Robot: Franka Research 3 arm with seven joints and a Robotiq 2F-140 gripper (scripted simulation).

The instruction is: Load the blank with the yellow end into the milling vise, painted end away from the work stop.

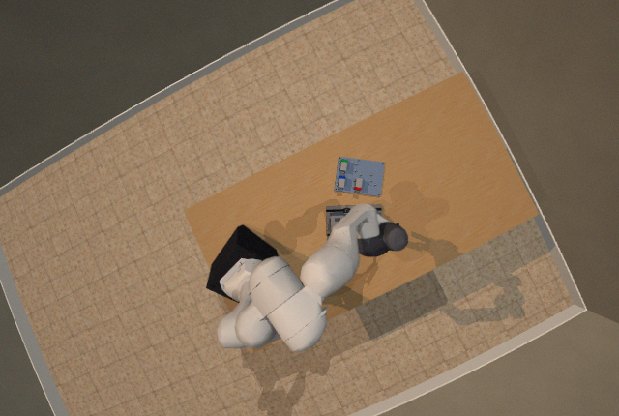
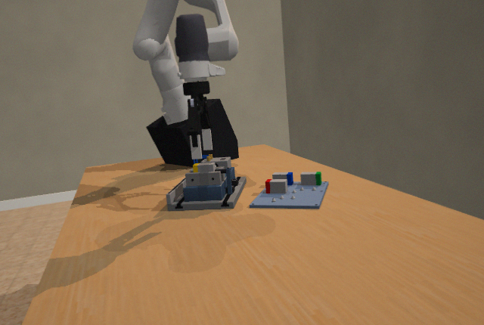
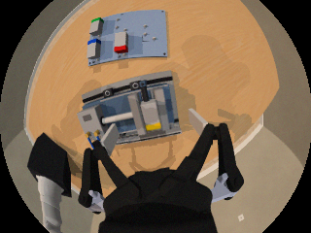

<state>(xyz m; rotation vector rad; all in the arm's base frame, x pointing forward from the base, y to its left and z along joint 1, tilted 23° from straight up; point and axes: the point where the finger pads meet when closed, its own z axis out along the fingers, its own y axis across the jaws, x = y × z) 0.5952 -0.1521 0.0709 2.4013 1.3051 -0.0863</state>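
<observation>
The yellow-ended blank is 6 cm below my hand. From my hand the other things lie so: infeed plate 23 cm to the left, 15 cm below, 11 cm ahead; red-ended blank 20 cm to the left, 13 cm below, 8 cm ahead; blue-ended blank 26 cm to the left, 13 cm below, 1 cm ahead.
</observation>
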